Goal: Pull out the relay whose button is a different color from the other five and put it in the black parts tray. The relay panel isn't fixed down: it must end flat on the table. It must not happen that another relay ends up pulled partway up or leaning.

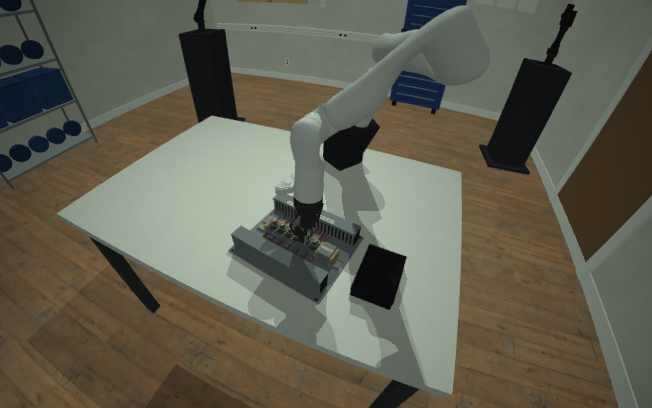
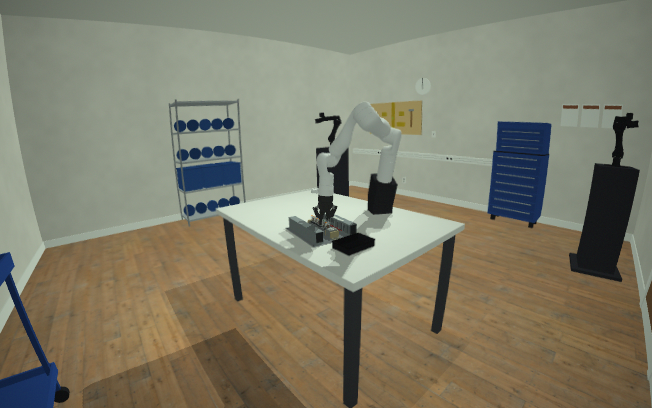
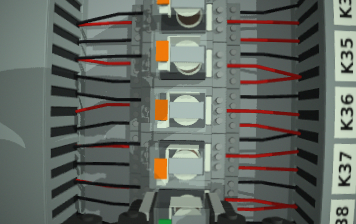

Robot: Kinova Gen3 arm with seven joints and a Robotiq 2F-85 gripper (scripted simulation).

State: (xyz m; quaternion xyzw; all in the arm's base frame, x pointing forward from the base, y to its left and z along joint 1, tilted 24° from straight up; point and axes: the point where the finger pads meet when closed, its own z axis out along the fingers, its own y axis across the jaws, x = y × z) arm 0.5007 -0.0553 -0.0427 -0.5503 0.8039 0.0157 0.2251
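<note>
The relay lies 1 cm below my hand. Also, from my hand: grey relay panel: 1 cm behind, 3 cm to the right, 3 cm below; then black parts tray: 5 cm ahead, 22 cm to the left, 4 cm below.
</note>
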